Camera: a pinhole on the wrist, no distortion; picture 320 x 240 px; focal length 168.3 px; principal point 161.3 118.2 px. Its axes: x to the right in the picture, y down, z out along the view. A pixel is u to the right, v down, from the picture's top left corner.
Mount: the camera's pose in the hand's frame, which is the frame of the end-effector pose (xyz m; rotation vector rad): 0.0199 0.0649 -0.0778 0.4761 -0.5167 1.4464
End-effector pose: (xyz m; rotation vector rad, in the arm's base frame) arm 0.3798 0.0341 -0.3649 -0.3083 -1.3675 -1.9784
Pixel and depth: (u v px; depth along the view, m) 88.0 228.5 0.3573
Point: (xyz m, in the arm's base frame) 0.3614 0.2843 -0.6342
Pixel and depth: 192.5 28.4 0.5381
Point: -0.0366 0.3236 -0.1763
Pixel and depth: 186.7 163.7 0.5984
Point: 0.2749 0.5475 -0.4173
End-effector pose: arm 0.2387 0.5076 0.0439 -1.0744 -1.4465 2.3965
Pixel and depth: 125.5 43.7 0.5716
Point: -0.2247 0.6020 0.3302
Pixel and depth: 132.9 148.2 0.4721
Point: 0.0799 0.4299 0.3843
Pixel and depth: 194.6 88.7 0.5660
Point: -0.1612 0.3355 0.2740
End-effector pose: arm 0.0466 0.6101 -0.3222 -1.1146 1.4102 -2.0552
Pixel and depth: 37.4 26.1 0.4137
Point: 0.0242 0.5978 0.1714
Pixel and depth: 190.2 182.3 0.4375
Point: 0.4085 0.5898 -0.2178
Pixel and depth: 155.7 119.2 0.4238
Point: 0.2703 0.5447 -0.0997
